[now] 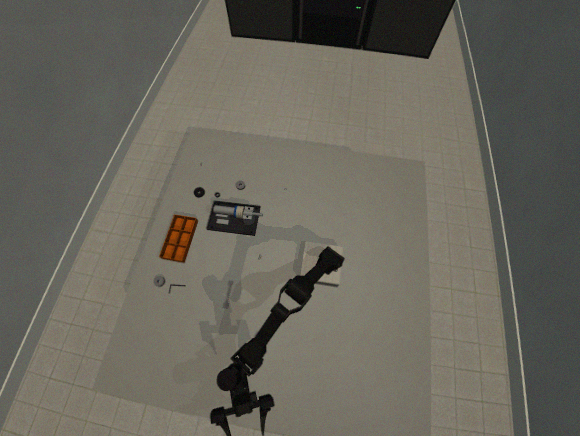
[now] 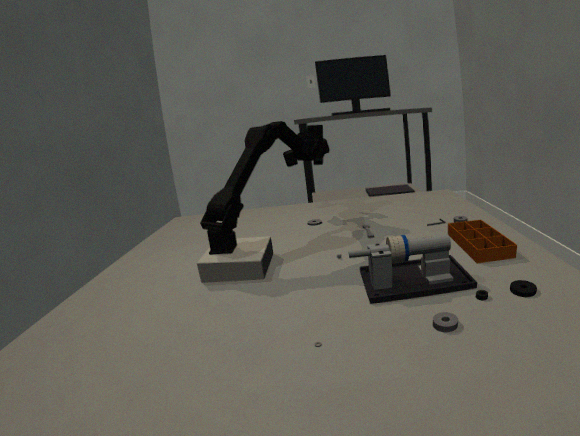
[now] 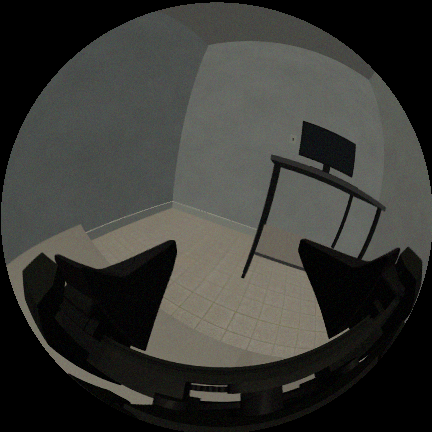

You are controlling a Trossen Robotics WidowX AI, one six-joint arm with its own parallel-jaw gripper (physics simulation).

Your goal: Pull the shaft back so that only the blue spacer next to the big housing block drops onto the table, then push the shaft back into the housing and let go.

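Note:
The shaft is a thin grey rod sticking out of an upright light-grey block. Beside that block sit cream spacers. The blue spacer is a narrow ring between the cream spacers and a large grey cylinder, which rests on its own support. All stand on a black base plate. My gripper is open and empty, raised near the table edge, far from the assembly and pointing away from it.
An orange compartment tray stands beside the assembly. Grey rings, black rings and a hex key lie around. My arm's pale base block stands on the table. A desk with a monitor stands behind.

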